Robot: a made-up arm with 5 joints. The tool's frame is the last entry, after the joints.
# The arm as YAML. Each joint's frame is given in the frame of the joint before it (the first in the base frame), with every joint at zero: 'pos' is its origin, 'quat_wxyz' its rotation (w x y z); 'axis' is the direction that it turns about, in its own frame. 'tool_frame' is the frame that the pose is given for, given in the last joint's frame.
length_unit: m
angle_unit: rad
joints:
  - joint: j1
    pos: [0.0, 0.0, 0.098]
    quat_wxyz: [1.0, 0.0, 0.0, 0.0]
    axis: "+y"
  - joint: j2
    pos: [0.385, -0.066, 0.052]
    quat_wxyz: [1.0, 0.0, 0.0, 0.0]
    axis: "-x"
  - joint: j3
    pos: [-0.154, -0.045, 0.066]
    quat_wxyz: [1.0, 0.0, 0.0, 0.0]
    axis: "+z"
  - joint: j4
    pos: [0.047, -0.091, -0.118]
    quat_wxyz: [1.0, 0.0, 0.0, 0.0]
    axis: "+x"
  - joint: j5
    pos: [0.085, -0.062, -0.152]
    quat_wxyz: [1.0, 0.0, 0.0, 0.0]
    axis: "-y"
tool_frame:
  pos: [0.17, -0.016, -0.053]
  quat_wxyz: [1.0, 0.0, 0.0, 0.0]
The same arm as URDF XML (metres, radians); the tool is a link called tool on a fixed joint. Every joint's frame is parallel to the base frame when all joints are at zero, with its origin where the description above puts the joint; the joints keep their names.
<robot name="arm">
  <joint name="j1" type="continuous">
    <parent link="base"/>
    <child link="link1"/>
    <origin xyz="0 0 0.098" rpy="0 0 0"/>
    <axis xyz="0 1 0"/>
  </joint>
  <joint name="j2" type="continuous">
    <parent link="link1"/>
    <child link="link2"/>
    <origin xyz="0.385 -0.066 0.052" rpy="0 0 0"/>
    <axis xyz="-1 0 0"/>
  </joint>
  <joint name="j3" type="continuous">
    <parent link="link2"/>
    <child link="link3"/>
    <origin xyz="-0.154 -0.045 0.066" rpy="0 0 0"/>
    <axis xyz="0 0 1"/>
  </joint>
  <joint name="j4" type="continuous">
    <parent link="link3"/>
    <child link="link4"/>
    <origin xyz="0.047 -0.091 -0.118" rpy="0 0 0"/>
    <axis xyz="1 0 0"/>
  </joint>
  <joint name="j5" type="continuous">
    <parent link="link4"/>
    <child link="link5"/>
    <origin xyz="0.085 -0.062 -0.152" rpy="0 0 0"/>
    <axis xyz="0 -1 0"/>
  </joint>
  <joint name="tool_joint" type="fixed">
    <parent link="link5"/>
    <child link="tool"/>
    <origin xyz="0.17 -0.016 -0.053" rpy="0 0 0"/>
  </joint>
  <link name="base"/>
  <link name="link1"/>
  <link name="link2"/>
  <link name="link3"/>
  <link name="link4"/>
  <link name="link5"/>
  <link name="tool"/>
</robot>

